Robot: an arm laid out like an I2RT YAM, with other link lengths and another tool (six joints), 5 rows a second.
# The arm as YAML. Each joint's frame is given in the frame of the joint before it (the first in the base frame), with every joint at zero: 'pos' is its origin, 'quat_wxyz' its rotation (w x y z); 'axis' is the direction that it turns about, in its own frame. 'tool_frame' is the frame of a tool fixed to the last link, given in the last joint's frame.
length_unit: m
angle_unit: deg
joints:
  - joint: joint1
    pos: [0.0, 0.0, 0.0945]
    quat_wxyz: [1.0, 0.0, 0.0, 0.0]
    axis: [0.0, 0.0, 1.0]
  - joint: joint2
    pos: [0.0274, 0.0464, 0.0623]
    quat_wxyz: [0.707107, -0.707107, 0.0, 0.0]
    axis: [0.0, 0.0, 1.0]
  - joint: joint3
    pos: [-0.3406, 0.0, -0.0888]
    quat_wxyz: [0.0, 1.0, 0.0, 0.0]
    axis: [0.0, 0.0, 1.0]
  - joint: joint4
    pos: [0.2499, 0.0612, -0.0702]
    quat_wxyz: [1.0, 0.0, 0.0, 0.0]
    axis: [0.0, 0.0, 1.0]
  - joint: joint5
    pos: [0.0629, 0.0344, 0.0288]
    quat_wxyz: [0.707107, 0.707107, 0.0, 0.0]
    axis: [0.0, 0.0, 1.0]
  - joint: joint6
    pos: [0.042, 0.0, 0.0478]
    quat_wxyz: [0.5, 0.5, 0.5, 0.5]
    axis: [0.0, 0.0, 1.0]
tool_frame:
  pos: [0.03, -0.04, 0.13]
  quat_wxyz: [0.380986, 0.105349, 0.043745, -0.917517]
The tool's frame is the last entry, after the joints.
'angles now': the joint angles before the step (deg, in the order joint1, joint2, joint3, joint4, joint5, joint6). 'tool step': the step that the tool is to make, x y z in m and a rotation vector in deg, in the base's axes. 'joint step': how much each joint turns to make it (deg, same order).
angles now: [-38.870, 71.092, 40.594, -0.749, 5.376, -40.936]
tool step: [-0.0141, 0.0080, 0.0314, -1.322, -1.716, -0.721]
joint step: [-0.141, -4.831, 2.835, -5.533, 0.476, 0.337]
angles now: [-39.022, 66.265, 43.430, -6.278, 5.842, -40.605]
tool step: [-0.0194, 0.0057, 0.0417, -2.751, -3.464, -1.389]
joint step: [-1.187, -5.080, 3.354, -4.030, 0.140, 0.172]
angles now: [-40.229, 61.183, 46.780, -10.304, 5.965, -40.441]
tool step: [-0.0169, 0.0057, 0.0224, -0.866, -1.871, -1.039]
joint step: [-1.323, -3.394, 2.156, -3.610, -0.489, 0.410]
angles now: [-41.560, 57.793, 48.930, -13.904, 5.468, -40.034]
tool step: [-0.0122, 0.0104, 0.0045, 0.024, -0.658, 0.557]
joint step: [-0.906, -3.069, -0.199, -2.386, -1.527, -0.138]
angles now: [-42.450, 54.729, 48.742, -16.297, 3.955, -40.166]
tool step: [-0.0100, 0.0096, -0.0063, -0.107, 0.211, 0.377]
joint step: [-0.350, -2.787, -1.917, -0.922, -0.588, -0.482]
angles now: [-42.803, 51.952, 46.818, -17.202, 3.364, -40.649]
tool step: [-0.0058, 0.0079, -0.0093, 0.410, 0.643, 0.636]
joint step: [-0.035, -1.911, -1.722, -0.918, -0.567, -0.385]
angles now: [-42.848, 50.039, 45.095, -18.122, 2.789, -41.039]
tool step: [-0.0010, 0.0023, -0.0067, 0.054, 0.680, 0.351]
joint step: [0.042, -0.483, -1.102, 0.108, -0.117, -0.511]
